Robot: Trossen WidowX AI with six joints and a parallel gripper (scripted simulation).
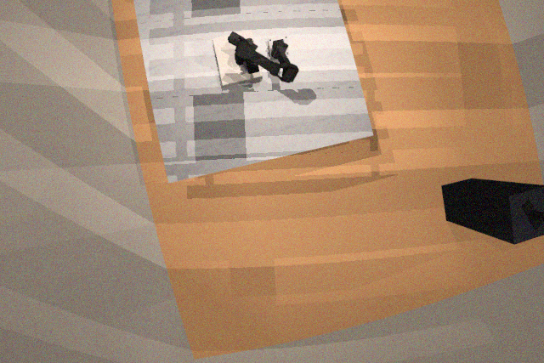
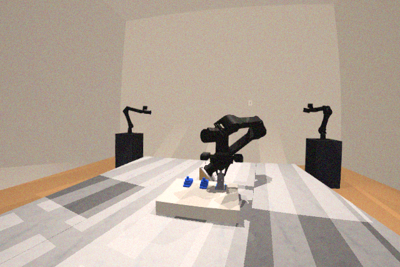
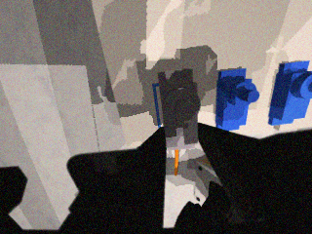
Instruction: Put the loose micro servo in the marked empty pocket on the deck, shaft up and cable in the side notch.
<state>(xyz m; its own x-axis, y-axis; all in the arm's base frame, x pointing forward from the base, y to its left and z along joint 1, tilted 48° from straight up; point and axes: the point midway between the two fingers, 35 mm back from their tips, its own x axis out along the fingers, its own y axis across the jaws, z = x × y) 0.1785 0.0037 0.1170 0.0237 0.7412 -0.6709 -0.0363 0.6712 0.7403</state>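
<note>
Right now my gripper tip is 12 cm short of the cream deck, 7 cm to the left of it and 7 cm above it.
</note>
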